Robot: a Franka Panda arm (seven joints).
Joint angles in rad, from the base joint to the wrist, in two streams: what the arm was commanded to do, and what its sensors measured. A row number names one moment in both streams.
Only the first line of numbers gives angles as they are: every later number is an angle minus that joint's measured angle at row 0.
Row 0, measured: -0.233, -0.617, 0.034, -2.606, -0.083, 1.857, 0.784
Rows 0 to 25, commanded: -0.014, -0.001, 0.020, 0.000, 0.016, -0.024, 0.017; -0.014, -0.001, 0.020, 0.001, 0.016, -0.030, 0.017; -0.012, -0.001, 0.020, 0.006, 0.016, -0.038, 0.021; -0.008, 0.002, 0.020, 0.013, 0.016, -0.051, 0.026; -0.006, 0.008, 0.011, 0.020, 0.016, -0.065, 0.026; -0.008, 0.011, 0.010, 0.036, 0.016, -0.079, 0.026; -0.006, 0.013, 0.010, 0.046, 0.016, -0.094, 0.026; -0.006, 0.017, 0.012, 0.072, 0.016, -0.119, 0.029; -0.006, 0.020, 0.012, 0.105, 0.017, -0.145, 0.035; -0.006, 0.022, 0.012, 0.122, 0.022, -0.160, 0.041; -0.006, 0.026, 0.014, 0.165, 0.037, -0.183, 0.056; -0.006, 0.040, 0.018, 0.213, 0.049, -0.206, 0.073; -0.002, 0.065, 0.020, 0.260, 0.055, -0.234, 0.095; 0.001, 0.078, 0.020, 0.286, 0.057, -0.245, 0.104; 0.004, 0.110, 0.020, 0.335, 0.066, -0.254, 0.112; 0.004, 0.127, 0.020, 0.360, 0.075, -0.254, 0.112; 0.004, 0.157, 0.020, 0.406, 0.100, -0.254, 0.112; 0.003, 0.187, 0.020, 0.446, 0.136, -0.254, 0.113; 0.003, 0.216, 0.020, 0.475, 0.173, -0.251, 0.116; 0.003, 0.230, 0.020, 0.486, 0.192, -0.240, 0.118; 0.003, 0.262, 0.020, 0.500, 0.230, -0.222, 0.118; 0.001, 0.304, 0.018, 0.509, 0.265, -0.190, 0.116; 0.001, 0.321, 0.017, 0.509, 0.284, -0.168, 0.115; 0.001, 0.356, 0.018, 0.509, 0.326, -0.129, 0.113; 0.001, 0.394, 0.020, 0.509, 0.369, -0.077, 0.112; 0.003, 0.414, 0.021, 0.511, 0.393, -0.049, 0.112
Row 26, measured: 0.005, 0.280, 0.012, 0.467, 0.289, -0.148, 0.099
